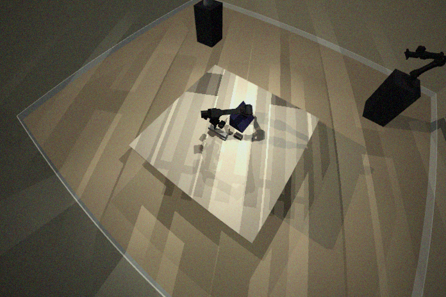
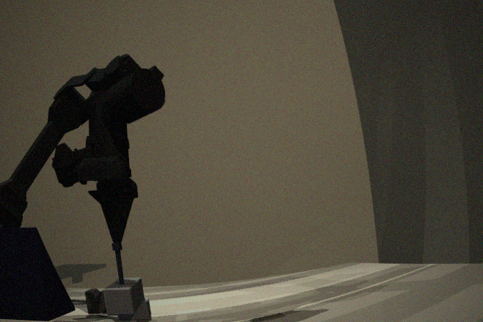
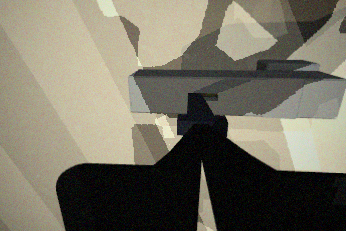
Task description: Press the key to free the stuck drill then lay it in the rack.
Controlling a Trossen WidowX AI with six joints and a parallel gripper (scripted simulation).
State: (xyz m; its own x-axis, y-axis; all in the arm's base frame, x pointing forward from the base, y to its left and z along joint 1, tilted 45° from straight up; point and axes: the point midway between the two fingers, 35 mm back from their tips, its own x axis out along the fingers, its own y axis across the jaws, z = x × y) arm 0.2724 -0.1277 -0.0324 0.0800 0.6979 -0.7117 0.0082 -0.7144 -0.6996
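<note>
My gripper tip is now 3 cm above the blue key. The rest, counted from my gripper tip: small dark block (8 cm behind, 20 cm to the left, 11 cm below); then drill (6 cm to the left, 8 cm below).
</note>
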